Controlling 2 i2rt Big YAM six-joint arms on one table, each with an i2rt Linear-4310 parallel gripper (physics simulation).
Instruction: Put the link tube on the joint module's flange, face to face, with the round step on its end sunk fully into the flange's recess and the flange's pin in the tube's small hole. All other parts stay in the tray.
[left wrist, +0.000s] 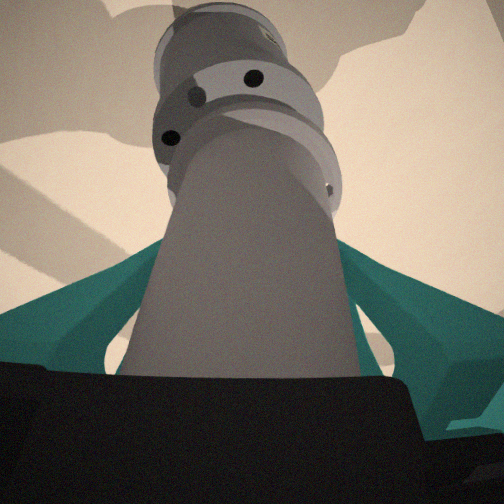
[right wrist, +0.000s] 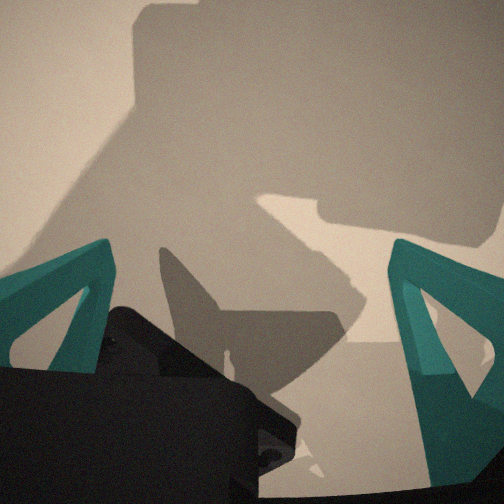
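In the left wrist view my left gripper (left wrist: 250, 310) is shut on the grey link tube (left wrist: 245, 280), its teal fingers on either side of the tube's body. The tube's end disc (left wrist: 300, 150) lies against the joint module's flange (left wrist: 240, 95), a grey ring with dark holes, but sits shifted to the right of it. The module's round body (left wrist: 220, 45) stands beyond. A small pin-like mark shows at the disc's right rim (left wrist: 329, 190). In the right wrist view my right gripper (right wrist: 250, 310) is wide open and empty above the beige table.
Only shadows of the arms fall on the beige surface in both views. A dark part of the right gripper's own body (right wrist: 150, 410) fills the lower left of the right wrist view. The tray is not in view.
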